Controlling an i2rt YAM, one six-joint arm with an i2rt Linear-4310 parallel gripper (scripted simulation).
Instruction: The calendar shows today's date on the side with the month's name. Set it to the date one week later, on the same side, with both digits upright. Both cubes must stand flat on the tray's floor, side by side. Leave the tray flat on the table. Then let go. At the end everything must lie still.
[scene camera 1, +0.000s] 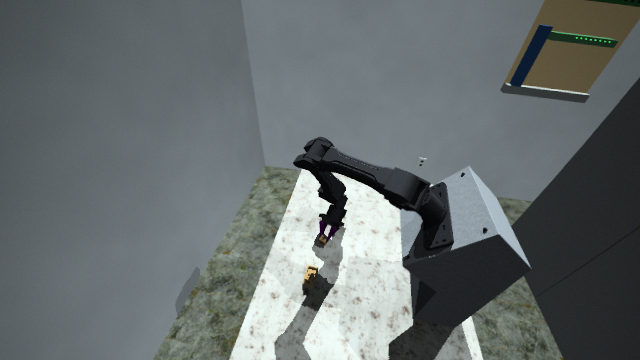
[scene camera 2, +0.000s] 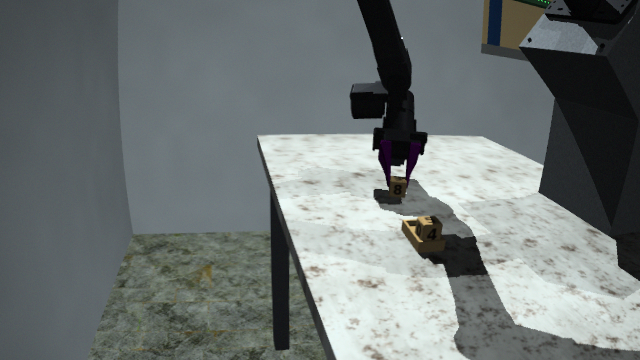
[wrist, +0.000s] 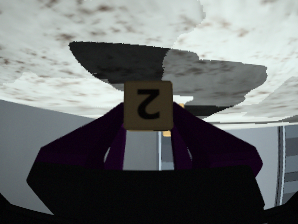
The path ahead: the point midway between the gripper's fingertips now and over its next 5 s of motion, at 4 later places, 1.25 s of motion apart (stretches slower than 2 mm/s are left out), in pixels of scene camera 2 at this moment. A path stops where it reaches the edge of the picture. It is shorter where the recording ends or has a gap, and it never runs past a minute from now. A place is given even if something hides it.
My gripper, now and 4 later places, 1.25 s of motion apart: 397, 186; 396, 190; 399, 154; 401, 155; 399, 153
